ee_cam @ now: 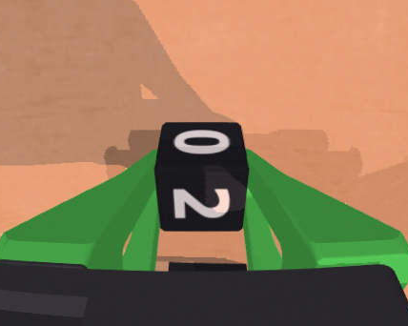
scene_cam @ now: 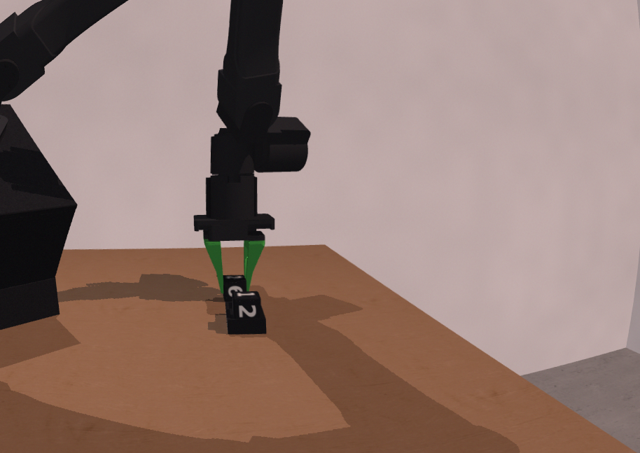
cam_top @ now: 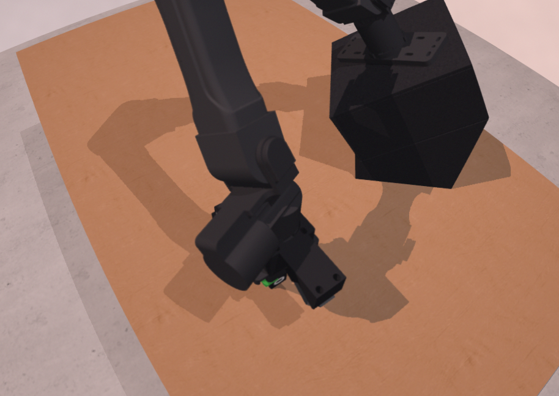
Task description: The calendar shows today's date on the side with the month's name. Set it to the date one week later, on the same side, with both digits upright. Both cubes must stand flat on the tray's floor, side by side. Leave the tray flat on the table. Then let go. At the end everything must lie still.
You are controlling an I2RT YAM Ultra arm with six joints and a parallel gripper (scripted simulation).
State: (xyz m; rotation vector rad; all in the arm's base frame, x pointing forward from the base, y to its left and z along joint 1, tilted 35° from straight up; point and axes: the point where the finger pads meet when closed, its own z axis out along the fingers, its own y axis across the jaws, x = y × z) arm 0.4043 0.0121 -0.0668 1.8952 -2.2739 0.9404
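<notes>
My gripper is now 11 cm to the left of the black tray, 3 cm past it and 1 cm above it.
</notes>
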